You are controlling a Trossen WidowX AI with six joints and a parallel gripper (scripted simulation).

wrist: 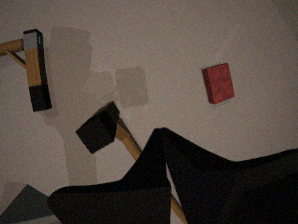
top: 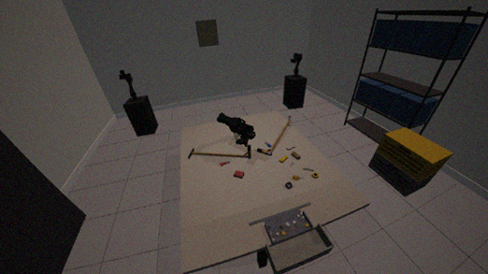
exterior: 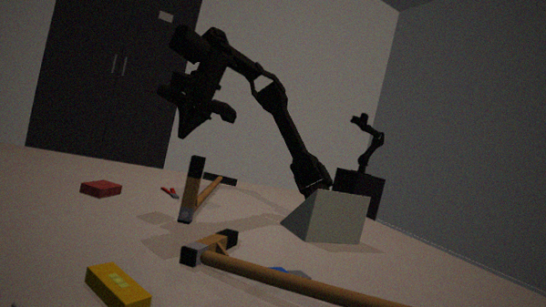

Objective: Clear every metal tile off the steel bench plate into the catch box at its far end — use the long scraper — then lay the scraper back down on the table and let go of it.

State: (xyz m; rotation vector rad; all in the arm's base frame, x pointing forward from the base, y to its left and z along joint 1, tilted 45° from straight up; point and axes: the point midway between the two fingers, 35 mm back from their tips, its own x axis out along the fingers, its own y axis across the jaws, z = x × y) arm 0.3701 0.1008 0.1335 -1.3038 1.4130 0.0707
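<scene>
Right now my gripper tip is 3 cm past the red clip, 19 cm to the left of it and 17 cm above it. Round my gripper tip: long scraper (14 cm behind, 23 cm to the right, 11 cm below); then red block (14 cm ahead, 10 cm to the right, 16 cm below); then yellow block (6 cm ahead, 32 cm to the left, 16 cm below).
</scene>
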